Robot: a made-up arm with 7 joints. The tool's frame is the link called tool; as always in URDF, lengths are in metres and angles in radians. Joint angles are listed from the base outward.
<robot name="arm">
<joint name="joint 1" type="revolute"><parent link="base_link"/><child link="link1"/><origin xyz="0.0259 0.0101 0.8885" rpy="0.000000 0.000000 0.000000"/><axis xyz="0 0 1"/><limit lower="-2.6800" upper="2.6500"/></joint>
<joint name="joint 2" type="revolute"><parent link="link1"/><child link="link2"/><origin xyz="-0.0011 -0.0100 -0.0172" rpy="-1.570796 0.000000 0.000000"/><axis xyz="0 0 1"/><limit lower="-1.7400" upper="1.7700"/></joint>
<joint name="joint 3" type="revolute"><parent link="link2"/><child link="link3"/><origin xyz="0.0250 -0.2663 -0.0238" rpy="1.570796 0.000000 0.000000"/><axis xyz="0 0 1"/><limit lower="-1.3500" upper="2.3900"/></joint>
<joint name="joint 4" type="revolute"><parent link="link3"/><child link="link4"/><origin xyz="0.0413 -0.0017 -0.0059" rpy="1.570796 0.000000 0.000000"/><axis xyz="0 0 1"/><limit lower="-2.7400" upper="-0.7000"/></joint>
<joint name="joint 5" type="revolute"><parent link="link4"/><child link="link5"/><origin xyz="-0.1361 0.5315 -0.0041" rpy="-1.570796 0.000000 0.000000"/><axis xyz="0 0 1"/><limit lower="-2.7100" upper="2.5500"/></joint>
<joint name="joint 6" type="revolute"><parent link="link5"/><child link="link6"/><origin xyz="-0.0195 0.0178 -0.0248" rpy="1.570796 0.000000 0.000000"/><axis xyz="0 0 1"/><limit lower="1.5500" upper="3.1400"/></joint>
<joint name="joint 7" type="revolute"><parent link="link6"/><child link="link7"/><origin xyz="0.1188 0.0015 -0.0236" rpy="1.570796 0.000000 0.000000"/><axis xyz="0 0 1"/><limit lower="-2.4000" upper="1.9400"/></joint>
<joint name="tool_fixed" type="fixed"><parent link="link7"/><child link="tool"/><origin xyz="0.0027 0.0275 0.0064" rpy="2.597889 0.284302 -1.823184"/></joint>
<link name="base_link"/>
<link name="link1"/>
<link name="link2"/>
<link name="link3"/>
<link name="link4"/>
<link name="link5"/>
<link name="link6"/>
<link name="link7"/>
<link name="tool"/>
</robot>
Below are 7 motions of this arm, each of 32 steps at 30 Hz.
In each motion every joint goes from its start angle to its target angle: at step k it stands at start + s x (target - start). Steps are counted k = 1, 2, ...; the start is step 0. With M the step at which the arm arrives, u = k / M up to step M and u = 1 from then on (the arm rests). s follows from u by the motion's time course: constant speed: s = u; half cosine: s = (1 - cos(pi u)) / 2; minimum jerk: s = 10 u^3 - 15 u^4 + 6 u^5.
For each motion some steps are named. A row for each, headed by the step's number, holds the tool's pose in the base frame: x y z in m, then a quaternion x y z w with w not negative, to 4 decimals.
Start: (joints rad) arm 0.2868 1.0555 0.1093 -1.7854 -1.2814 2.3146 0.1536
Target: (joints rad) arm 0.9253 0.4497 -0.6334 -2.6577 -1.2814 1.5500 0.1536
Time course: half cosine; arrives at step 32
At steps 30, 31, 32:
30: 0.4046 0.0433 0.4897 0.0022 0.5770 0.8066 0.1286
31: 0.4028 0.0420 0.4904 0.0030 0.5792 0.8048 0.1295
32: 0.4023 0.0415 0.4906 0.0032 0.5799 0.8043 0.1298

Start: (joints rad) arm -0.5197 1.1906 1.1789 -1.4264 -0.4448 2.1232 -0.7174
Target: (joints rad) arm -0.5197 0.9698 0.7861 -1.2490 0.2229 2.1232 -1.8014
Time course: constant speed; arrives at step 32
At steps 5, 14, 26, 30, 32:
5: 0.8450 0.1793 0.8771 0.2117 -0.5587 0.8009 0.0391
14: 0.8754 0.1097 0.8794 -0.1855 0.5765 -0.7950 0.0351
26: 0.9011 0.0078 0.9043 -0.1178 0.5896 -0.7866 0.1405
30: 0.9053 -0.0275 0.9180 -0.0876 0.5884 -0.7841 0.1772
32: 0.9064 -0.0452 0.9258 -0.0713 0.5864 -0.7828 0.1958

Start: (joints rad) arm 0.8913 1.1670 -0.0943 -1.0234 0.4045 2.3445 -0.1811
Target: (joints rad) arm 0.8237 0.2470 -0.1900 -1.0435 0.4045 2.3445 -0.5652
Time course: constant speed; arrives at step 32
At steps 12, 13, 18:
12: 0.6813 0.6033 1.0684 0.0346 -0.5369 0.8262 0.1671
13: 0.6797 0.5966 1.0935 0.0270 -0.5460 0.8224 0.1575
18: 0.6643 0.5553 1.2160 -0.0136 -0.5887 0.8008 0.1094

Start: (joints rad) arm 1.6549 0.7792 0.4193 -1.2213 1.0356 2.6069 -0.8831
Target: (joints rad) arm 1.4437 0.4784 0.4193 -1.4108 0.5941 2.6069 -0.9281
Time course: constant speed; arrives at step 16
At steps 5, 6, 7, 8, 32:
5: -0.0893 0.8480 1.0372 -0.4977 0.5533 -0.6214 0.2449
6: -0.0826 0.8460 1.0488 -0.4862 0.5562 -0.6225 0.2582
7: -0.0760 0.8438 1.0603 -0.4745 0.5589 -0.6237 0.2713
8: -0.0696 0.8413 1.0717 -0.4624 0.5612 -0.6248 0.2842
32: -0.0242 0.8133 1.1557 -0.3575 0.5683 -0.6348 0.3825

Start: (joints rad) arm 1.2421 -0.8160 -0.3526 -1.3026 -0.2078 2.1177 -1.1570
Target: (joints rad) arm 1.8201 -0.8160 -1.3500 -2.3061 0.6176 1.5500 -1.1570
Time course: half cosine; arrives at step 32
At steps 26, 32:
26: 0.6390 0.3039 1.0487 -0.5347 0.6328 -0.5467 0.1213
32: 0.6133 0.3311 0.9693 -0.6047 0.6194 -0.4936 0.0842

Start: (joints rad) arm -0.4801 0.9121 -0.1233 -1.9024 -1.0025 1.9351 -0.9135
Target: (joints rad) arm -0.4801 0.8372 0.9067 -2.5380 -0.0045 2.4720 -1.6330
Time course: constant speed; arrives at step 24
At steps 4, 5, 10, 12, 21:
4: 0.5513 -0.1736 0.4028 0.4989 -0.0250 0.8504 0.1653
5: 0.5538 -0.1405 0.4029 0.5023 -0.0565 0.8511 0.1419
10: 0.5500 0.0183 0.4202 0.5117 -0.1996 0.8353 0.0246
12: 0.5407 0.0773 0.4336 -0.5125 0.2494 -0.8214 0.0210
21: 0.4472 0.2946 0.5187 -0.5043 0.4182 -0.7276 0.2033

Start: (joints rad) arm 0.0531 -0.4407 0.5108 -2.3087 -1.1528 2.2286 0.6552
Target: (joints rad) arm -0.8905 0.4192 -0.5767 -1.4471 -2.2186 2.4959 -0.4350
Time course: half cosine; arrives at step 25
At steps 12, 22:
12: 0.6584 -0.1770 1.0700 -0.4431 0.1933 0.8388 0.2502
22: 0.2768 -0.7005 0.9810 0.0864 0.5737 0.7704 0.2644

